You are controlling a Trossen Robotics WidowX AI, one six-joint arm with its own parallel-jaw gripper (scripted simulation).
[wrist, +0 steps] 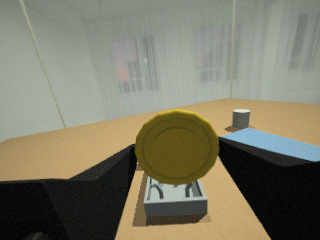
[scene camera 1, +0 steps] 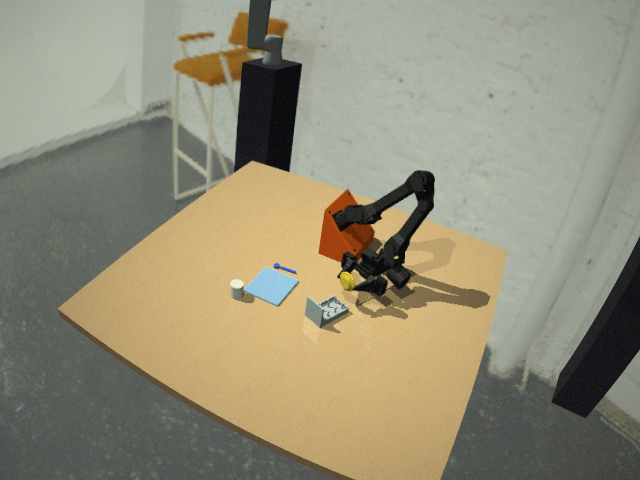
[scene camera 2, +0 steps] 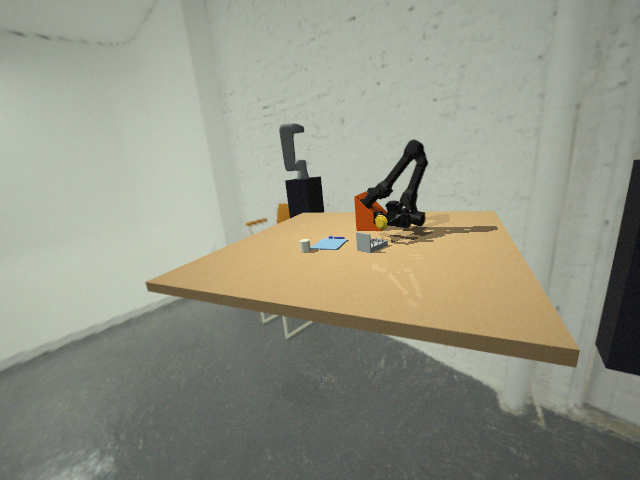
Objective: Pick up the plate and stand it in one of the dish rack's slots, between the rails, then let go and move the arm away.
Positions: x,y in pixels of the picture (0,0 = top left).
Scene:
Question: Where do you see a yellow plate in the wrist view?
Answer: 176,147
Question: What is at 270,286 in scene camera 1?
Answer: A light blue mat.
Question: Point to a grey dish rack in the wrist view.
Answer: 160,199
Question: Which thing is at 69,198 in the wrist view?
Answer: My gripper.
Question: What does my gripper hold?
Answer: A yellow plate.

